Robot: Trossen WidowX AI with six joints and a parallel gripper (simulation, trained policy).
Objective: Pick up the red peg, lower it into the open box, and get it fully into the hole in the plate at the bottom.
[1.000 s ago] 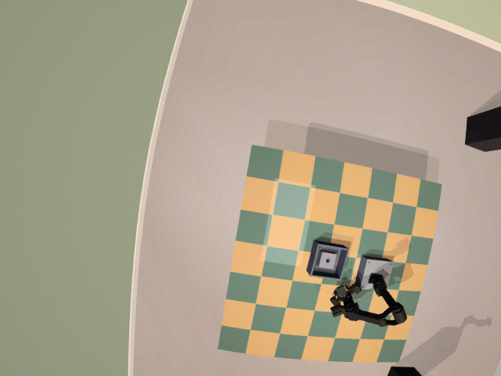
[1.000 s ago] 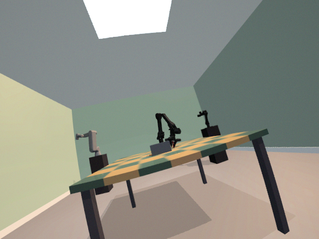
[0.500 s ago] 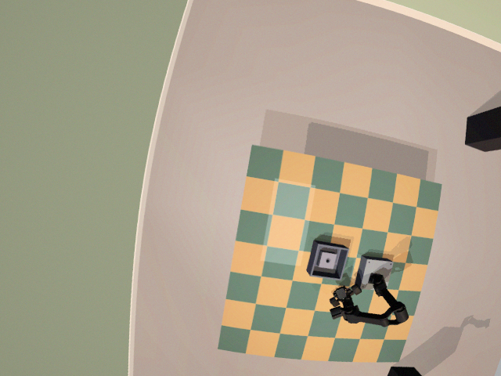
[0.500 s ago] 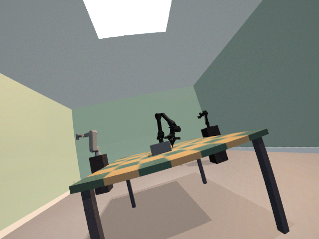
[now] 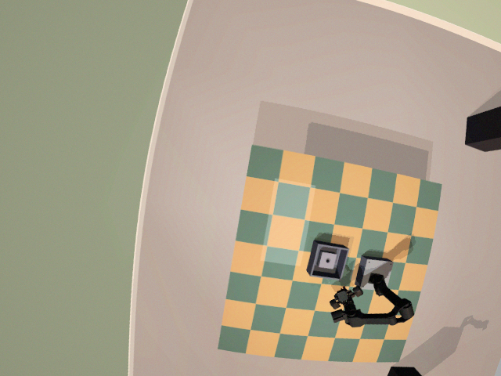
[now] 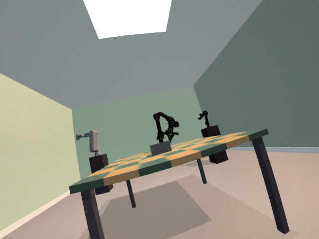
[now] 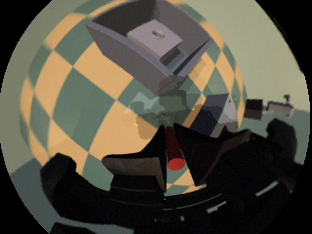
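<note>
Right now the grey plate is 14 cm to the right of my gripper tip, 12 cm ahead of it and 4 cm below it. From my gripper tip the other things lie so: box 14 cm to the right, 12 cm ahead, 6 cm below; then red peg 1 cm to the left, 1 cm behind, 1 cm above.
</note>
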